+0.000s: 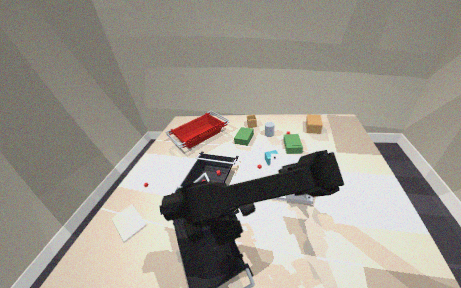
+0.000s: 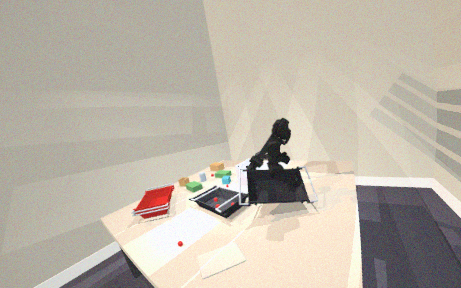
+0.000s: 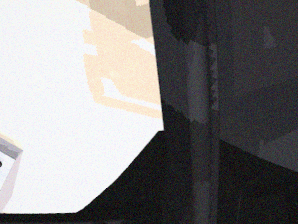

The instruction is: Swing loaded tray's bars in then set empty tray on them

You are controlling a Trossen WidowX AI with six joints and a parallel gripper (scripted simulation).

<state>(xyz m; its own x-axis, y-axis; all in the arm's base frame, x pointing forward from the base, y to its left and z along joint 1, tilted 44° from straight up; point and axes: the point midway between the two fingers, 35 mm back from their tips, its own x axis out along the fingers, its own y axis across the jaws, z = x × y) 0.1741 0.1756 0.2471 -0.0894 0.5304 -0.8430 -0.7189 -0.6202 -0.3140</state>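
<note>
My gripper tip is now 60 mm to the right of the black tray and 60 mm short of it. The rest, counted from my gripper tip: grey cylinder: 680 mm to the right, 90 mm below; white sheet: 440 mm ahead, 120 mm below, 50 mm to the left.
</note>
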